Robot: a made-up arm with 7 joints.
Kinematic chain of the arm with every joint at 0, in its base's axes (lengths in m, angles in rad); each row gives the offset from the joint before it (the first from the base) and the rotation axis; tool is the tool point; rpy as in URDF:
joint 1: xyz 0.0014 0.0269 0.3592 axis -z
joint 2: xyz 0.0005 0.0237 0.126 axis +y
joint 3: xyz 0.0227 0 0.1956 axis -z
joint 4: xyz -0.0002 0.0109 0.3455 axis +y
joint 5: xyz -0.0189 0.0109 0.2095 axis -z
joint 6: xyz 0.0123 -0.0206 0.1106 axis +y
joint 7: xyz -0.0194 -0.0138 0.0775 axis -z
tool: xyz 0.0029 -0.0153 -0.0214 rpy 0 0 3.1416
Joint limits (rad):
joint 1: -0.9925..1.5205
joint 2: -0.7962..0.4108
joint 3: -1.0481..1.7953
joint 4: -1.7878..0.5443
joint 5: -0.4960..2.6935
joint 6: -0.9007..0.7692
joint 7: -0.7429..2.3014
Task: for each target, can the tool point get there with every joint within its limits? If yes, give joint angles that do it. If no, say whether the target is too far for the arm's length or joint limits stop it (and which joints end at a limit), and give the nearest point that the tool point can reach.
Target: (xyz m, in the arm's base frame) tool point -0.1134 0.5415 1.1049
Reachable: yes | joints 1.0293 -0.3731 0.2786 -0.7820 1.9428 -0.5785 -0.3424
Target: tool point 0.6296 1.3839 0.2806
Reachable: no: too far | nearest point 0.1929 0.6930 0.7005 | short by 0.919 m
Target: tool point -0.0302 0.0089 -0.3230
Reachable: no: joint limits stop it (at a limit: joint 2, joint 4, joint 6) | nearest point -0.4324 -0.2202 0.5194 | short by 0.961 m
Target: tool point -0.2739 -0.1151 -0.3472
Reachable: no: joint limits stop it (at a limit: joint 2, joint 4, joint 6) | nearest point -0.4472 -0.2045 0.5173 | short by 0.886 m
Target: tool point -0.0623 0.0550 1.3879
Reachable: yes | joints -0.1341 -0.1545 0.4028 0.3470 0.9813 -0.4773 1.2468
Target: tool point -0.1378 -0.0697 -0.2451
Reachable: no: joint limits stop it (at a limit: joint 2, joint 4, joint 6) | nearest point -0.4100 -0.2586 0.5186 | short by 0.833 m
